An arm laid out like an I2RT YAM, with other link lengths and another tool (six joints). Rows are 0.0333 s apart.
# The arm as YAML. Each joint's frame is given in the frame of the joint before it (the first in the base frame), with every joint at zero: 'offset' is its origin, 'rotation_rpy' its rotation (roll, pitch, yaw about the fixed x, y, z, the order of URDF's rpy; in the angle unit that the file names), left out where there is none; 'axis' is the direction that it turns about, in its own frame. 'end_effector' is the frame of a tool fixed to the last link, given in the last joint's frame.
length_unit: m
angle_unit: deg
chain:
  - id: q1
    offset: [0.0, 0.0, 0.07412]
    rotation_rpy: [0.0, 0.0, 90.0]
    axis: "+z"
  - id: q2
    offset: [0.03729, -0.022, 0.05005]
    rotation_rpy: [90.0, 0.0, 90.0]
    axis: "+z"
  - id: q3
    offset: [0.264, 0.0, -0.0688]
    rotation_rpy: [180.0, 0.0, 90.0]
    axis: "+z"
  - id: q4
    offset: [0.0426, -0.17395, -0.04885]
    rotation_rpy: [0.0, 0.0, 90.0]
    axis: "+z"
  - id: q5
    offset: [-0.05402, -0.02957, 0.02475]
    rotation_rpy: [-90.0, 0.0, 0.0]
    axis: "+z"
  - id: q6
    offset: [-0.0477, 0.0, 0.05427]
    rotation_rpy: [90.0, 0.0, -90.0]
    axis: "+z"
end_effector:
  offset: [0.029, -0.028, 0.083]
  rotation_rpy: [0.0, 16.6, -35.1]
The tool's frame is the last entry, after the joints.
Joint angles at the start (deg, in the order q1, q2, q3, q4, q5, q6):
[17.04 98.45 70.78 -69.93 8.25 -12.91]
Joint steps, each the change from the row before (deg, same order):
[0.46 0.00 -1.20 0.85 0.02 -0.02]
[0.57 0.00 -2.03 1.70 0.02 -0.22]
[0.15 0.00 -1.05 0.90 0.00 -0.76]
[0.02 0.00 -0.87 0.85 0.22 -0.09]
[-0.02 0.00 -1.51 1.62 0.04 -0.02]
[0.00 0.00 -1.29 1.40 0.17 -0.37]
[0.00 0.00 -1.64 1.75 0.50 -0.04]
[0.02 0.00 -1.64 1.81 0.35 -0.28]
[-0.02 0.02 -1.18 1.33 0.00 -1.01]
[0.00 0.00 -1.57 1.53 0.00 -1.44]
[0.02 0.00 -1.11 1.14 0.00 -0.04]
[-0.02 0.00 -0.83 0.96 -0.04 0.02]
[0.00 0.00 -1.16 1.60 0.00 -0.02]
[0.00 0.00 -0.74 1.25 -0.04 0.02]
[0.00 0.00 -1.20 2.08 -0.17 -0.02]
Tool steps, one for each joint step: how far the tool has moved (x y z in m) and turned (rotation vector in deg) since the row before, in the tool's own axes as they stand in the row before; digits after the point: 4 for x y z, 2 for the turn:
[-0.0032 -0.0009 0.0026 -0.09 -0.15 -0.57]
[-0.0047 -0.0014 0.0048 0.01 -0.12 -0.86]
[-0.0023 -0.0007 0.0026 0.17 -0.08 -0.92]
[-0.0011 0.0003 0.0023 -0.14 0.13 -0.16]
[-0.0021 0.0000 0.0041 0.04 0.10 0.03]
[-0.0016 0.0000 0.0035 0.05 0.19 -0.36]
[-0.0018 0.0009 0.0044 -0.29 0.41 -0.11]
[-0.0020 0.0003 0.0043 -0.07 0.36 -0.31]
[-0.0019 -0.0007 0.0031 0.36 0.09 -0.91]
[-0.0032 -0.0005 0.0038 0.39 -0.03 -1.39]
[-0.0021 0.0002 0.0027 0.03 0.03 -0.05]
[-0.0014 0.0000 0.0021 0.09 0.07 0.09]
[-0.0013 -0.0004 0.0030 0.24 0.34 0.13]
[-0.0003 -0.0007 0.0020 0.30 0.37 0.20]
[-0.0006 -0.0014 0.0032 0.60 0.58 0.31]

